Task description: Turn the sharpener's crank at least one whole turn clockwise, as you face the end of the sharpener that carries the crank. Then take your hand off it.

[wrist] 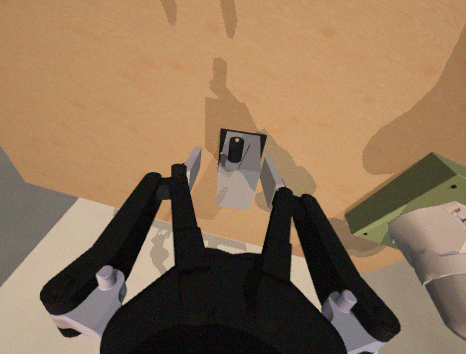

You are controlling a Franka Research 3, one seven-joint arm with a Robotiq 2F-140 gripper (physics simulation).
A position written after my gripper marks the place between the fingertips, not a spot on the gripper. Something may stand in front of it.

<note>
In view: my gripper (231, 162) and a sharpener (235, 189).
</note>
